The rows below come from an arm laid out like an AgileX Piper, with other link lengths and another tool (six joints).
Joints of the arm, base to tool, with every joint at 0 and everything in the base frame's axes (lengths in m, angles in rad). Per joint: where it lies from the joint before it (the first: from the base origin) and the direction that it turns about. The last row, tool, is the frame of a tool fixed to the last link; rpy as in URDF.
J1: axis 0 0 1 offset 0 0 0.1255
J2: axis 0 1 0 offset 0 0 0
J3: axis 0 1 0 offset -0.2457 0 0.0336
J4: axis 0.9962 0 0.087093 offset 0.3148 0 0.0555
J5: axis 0 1 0 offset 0 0 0
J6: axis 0.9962 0 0.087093 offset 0.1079 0 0.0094
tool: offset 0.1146 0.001 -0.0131 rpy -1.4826 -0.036 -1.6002
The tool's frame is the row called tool.
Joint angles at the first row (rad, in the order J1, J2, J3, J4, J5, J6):
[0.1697, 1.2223, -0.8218, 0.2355, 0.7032, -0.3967]
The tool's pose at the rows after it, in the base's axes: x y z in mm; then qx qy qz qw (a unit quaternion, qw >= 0):
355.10 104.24 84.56 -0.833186 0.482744 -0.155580 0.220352
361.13 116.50 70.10 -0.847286 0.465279 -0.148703 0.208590
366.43 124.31 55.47 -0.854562 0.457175 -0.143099 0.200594
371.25 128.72 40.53 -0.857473 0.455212 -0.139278 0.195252
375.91 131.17 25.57 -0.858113 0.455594 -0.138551 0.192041
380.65 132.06 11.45 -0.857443 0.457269 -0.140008 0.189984
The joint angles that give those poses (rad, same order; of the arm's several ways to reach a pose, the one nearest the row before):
[0.2162, 1.3132, -0.8668, 0.2137, 0.6941, -0.4016]
[0.2537, 1.3892, -0.8991, 0.1952, 0.6748, -0.4031]
[0.2749, 1.4538, -0.9204, 0.1875, 0.6499, -0.4036]
[0.2853, 1.5100, -0.9323, 0.1863, 0.6181, -0.4039]
[0.2910, 1.5600, -0.9369, 0.1866, 0.5778, -0.4043]
[0.2932, 1.6056, -0.9393, 0.1870, 0.5350, -0.4045]

